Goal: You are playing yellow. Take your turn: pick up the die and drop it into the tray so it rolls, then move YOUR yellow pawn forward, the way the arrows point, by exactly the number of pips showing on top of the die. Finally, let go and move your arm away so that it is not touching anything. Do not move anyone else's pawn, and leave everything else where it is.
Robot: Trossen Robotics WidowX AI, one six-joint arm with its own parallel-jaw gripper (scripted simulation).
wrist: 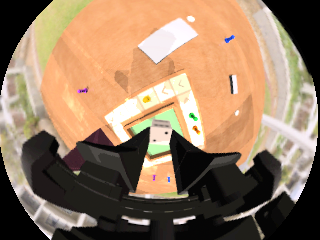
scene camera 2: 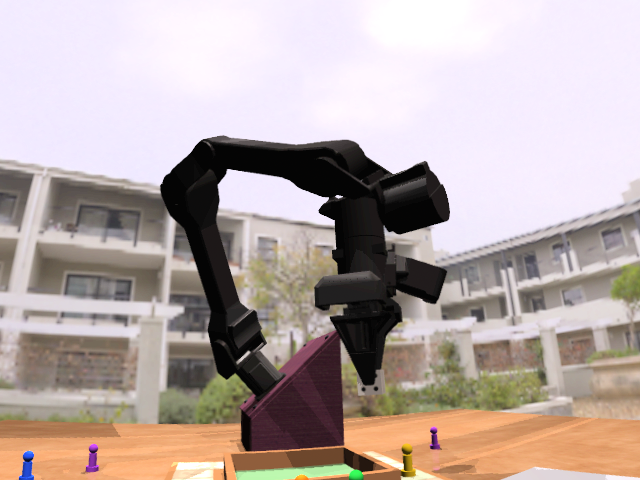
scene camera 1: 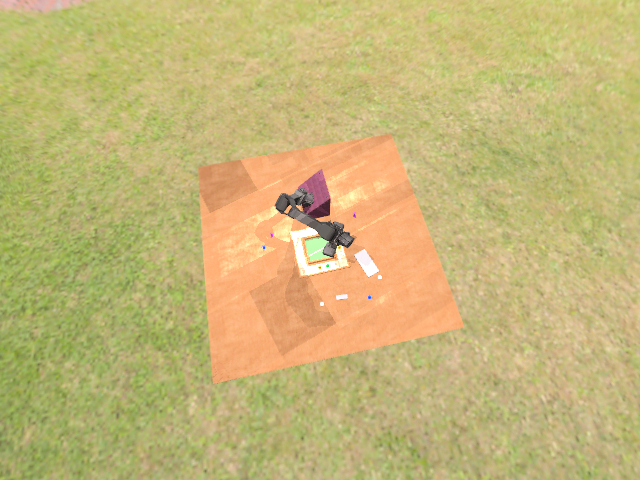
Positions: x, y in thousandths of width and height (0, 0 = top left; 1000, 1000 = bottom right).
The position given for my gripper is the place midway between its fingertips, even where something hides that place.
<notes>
My gripper (scene camera 2: 580, 801) holds a white die.
My gripper is seen too in the wrist view (wrist: 502, 544).
</notes>
